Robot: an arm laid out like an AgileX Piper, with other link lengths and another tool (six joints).
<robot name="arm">
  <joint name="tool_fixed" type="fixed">
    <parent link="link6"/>
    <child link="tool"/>
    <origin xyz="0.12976 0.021 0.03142" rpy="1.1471 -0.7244 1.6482"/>
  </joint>
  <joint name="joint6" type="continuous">
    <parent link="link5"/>
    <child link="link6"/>
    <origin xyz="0.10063 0 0.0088" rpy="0 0 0"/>
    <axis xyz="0.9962 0 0.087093"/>
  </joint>
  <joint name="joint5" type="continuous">
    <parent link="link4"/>
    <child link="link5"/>
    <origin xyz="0 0 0" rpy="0 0 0"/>
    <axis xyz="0 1 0"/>
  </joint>
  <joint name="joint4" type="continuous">
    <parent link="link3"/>
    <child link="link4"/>
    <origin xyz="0.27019 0 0.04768" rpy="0 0 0"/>
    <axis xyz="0.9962 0 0.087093"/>
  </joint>
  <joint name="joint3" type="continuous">
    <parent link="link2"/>
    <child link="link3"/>
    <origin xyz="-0.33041 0 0.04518" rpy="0 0 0"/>
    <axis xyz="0 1 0"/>
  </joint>
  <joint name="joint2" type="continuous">
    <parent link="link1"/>
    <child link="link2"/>
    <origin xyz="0 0 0" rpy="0 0 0"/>
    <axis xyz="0 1 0"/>
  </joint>
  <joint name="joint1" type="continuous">
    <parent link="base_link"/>
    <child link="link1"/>
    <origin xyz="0 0 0.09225" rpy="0 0 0"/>
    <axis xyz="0 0 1"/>
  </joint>
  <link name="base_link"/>
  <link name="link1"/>
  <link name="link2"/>
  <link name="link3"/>
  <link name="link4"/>
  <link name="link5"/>
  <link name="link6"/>
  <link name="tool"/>
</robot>
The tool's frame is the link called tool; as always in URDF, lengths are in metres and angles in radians. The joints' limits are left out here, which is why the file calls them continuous.
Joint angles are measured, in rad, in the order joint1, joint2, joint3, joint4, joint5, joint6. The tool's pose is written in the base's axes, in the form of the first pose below.
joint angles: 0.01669 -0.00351 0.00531 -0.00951 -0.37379 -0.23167
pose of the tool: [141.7 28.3 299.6 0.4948 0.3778 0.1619 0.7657]
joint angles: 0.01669 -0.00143 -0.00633 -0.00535 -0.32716 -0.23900
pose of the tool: [145.5 28.0 295.3 0.4935 0.3914 0.1716 0.7576]
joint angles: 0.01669 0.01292 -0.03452 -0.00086 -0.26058 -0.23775
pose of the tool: [150.9 27.7 292.8 0.4875 0.4124 0.1829 0.7475]
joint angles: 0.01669 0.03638 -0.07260 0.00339 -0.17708 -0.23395
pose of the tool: [157.5 27.5 289.8 0.4789 0.4393 0.1975 0.7339]
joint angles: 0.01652 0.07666 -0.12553 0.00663 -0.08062 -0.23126
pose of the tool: [165.5 27.5 288.0 0.4687 0.4706 0.2161 0.7156]
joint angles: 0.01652 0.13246 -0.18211 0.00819 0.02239 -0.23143
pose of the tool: [175.3 27.8 283.1 0.4568 0.5064 0.2402 0.6908]
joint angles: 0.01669 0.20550 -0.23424 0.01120 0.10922 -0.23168
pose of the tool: [186.9 28.3 275.8 0.4425 0.5429 0.2645 0.6630]
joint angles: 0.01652 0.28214 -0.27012 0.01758 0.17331 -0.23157
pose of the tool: [198.8 28.8 264.3 0.4263 0.5777 0.2861 0.6345]
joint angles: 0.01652 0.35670 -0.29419 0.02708 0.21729 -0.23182
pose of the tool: [209.8 29.5 251.1 0.4097 0.6085 0.3040 0.6079]
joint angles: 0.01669 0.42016 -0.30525 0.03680 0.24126 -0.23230
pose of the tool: [218.7 30.2 237.8 0.3950 0.6328 0.3173 0.5856]
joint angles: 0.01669 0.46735 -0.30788 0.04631 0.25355 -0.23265
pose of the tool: [224.8 30.8 226.1 0.3831 0.6508 0.3261 0.5686]
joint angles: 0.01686 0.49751 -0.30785 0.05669 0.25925 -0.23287
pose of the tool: [228.3 31.4 218.2 0.3742 0.6628 0.3301 0.5583]
